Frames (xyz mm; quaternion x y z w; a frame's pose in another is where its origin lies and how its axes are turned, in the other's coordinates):
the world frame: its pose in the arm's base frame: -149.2 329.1 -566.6 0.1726 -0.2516 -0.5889 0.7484
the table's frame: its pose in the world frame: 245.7 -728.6 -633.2 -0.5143 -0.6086 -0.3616 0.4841
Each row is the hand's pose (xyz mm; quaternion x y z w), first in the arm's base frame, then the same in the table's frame.
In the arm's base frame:
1: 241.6 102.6 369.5 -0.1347 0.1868 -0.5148 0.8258
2: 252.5 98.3 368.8 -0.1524 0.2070 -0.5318 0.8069
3: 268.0 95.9 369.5 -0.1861 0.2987 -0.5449 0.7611
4: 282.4 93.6 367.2 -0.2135 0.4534 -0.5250 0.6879
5: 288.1 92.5 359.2 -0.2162 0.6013 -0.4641 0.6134
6: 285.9 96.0 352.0 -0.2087 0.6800 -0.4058 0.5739
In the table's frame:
1: 1528.8 448.9 1051.7 0.2015 0.3773 0.7435 0.5140
2: 1524.0 456.7 1059.1 0.1697 0.3707 0.7424 0.5316
3: 1519.2 464.8 1071.6 0.0655 0.3496 0.7644 0.5378
4: 1511.9 471.7 1082.5 -0.0964 0.3143 0.8021 0.4986
5: 1502.4 472.9 1084.8 -0.2430 0.2743 0.8331 0.4144
6: 1496.8 467.3 1082.5 -0.3147 0.2454 0.8500 0.3440

